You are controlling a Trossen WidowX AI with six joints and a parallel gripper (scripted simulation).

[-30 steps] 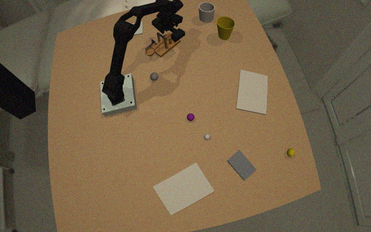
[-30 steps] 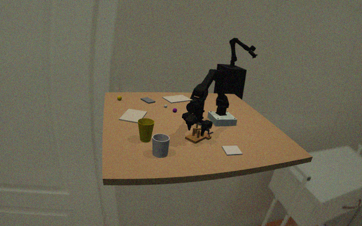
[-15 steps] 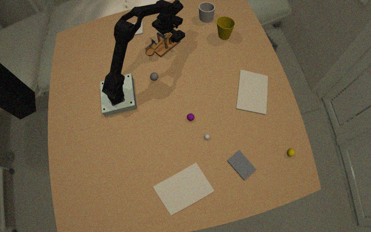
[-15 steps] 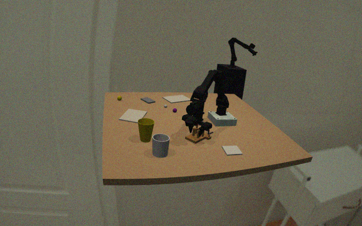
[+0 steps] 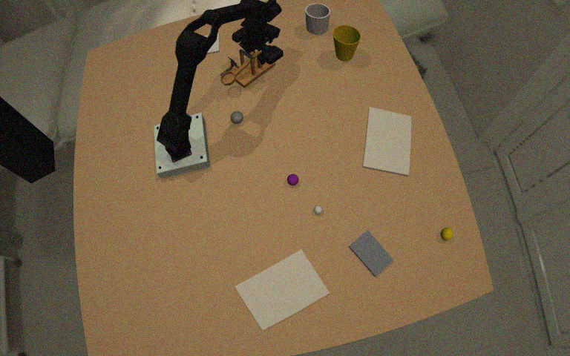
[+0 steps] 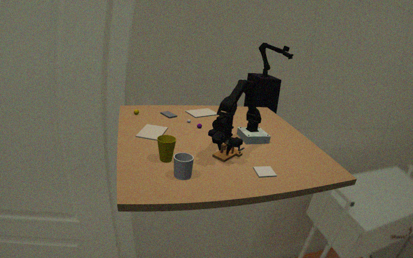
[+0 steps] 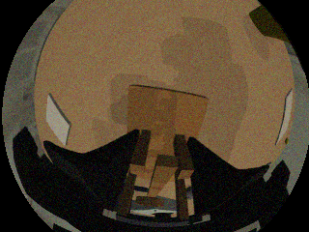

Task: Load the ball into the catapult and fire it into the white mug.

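Now: gripper tip 430 mm to the left of the purple ball, 50 mm past it and 20 mm above it. From my gripper tip the other things lie so: grey ball 180 mm to the right, 130 mm behind, 20 mm below; then small white tile 200 mm to the left, 140 mm behind, 40 mm below; then wooden catapult 70 mm behind, 20 mm to the right, 20 mm above.
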